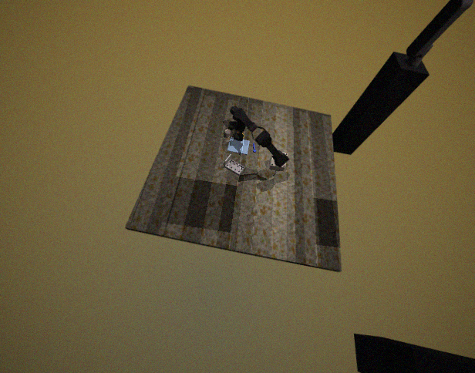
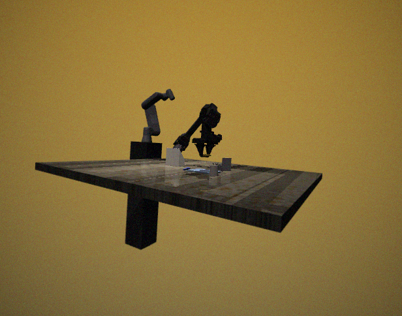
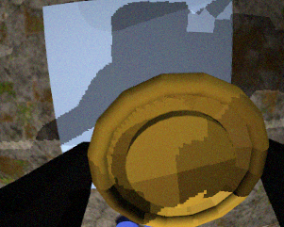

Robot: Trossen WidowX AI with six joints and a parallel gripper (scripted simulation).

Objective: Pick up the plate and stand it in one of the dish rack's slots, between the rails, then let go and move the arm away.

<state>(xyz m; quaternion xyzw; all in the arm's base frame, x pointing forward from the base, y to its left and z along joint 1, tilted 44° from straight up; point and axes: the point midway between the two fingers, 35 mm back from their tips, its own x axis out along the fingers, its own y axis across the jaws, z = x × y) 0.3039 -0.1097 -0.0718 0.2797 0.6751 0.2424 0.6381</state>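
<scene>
Right now my gripper tip is 22 cm to the right of the dish rack and 6 cm above it. Also, from my gripper tip: cup 9 cm ahead, 6 cm to the right, 6 cm below; then light blue mat 1 cm behind, 2 cm to the left, 8 cm below; then yellow plate 1 cm above.
</scene>
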